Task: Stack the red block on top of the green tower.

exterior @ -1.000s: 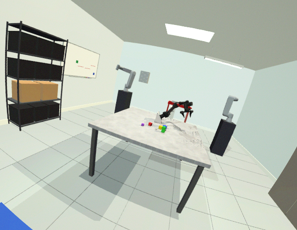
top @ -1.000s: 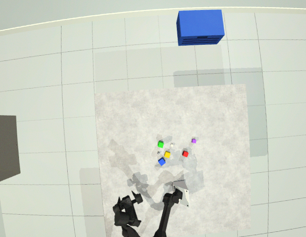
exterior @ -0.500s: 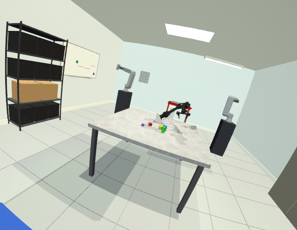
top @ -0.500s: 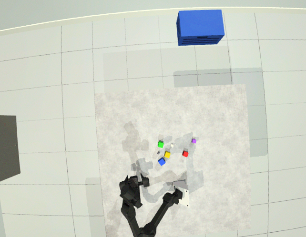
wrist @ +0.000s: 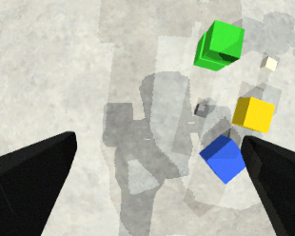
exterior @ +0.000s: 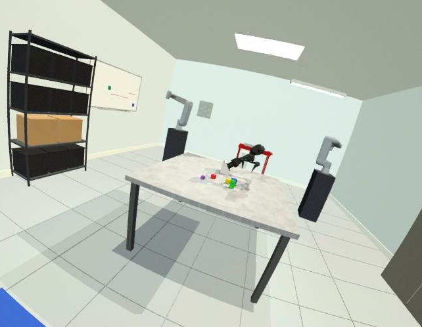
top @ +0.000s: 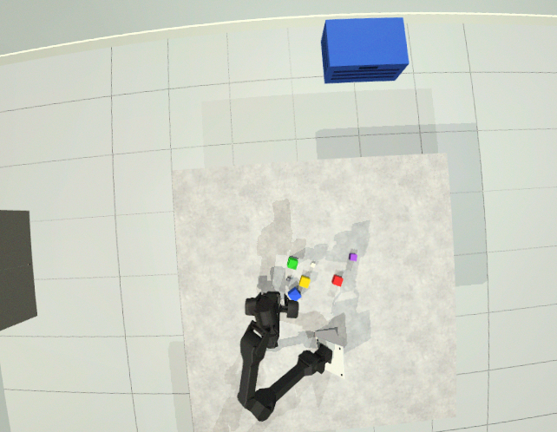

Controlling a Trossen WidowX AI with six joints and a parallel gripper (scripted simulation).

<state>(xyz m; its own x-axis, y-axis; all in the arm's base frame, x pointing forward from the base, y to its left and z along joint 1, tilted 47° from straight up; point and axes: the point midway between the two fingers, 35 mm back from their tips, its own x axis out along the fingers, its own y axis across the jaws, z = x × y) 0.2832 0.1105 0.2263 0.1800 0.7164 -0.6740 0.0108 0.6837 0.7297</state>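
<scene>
The red block lies 2 cm ahead of my gripper tip, 28 cm to the right of it and 15 cm below it. The rest, counted from my gripper tip: small grey cube (2 cm ahead, 6 cm to the right, 17 cm below); yellow block (1 cm ahead, 14 cm to the right, 15 cm below); blue block (5 cm behind, 9 cm to the right, 15 cm below).
</scene>
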